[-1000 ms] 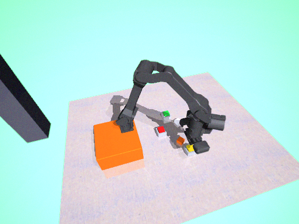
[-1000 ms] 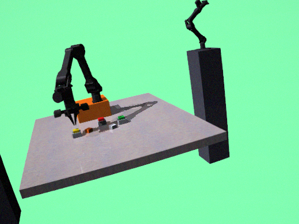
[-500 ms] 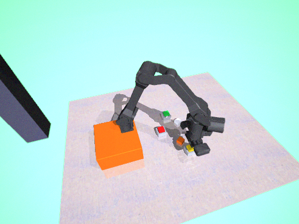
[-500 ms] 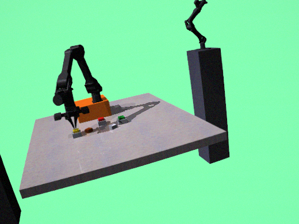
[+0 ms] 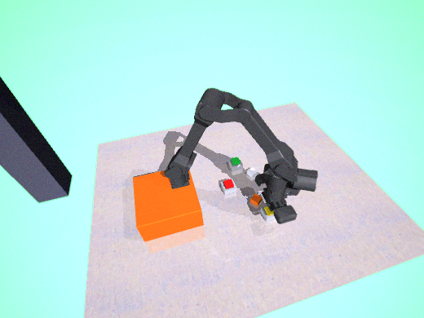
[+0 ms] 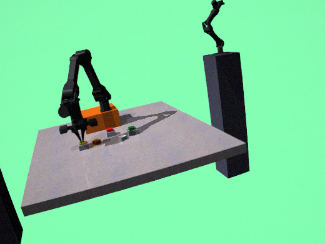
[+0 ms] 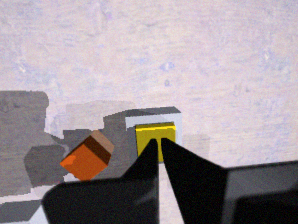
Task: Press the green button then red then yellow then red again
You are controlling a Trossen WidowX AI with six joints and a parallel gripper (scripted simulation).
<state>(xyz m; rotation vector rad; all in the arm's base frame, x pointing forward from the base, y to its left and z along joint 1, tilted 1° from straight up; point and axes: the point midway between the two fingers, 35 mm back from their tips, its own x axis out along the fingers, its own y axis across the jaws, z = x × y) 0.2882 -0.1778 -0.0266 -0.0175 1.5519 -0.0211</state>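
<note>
The yellow button lies 10 mm below my gripper tip. From my gripper tip the other things lie so: orange block (20 mm behind, 70 mm to the left, 20 mm below); white block (10 mm ahead, 200 mm to the left, 20 mm below); red button (110 mm behind, 160 mm to the left).
</note>
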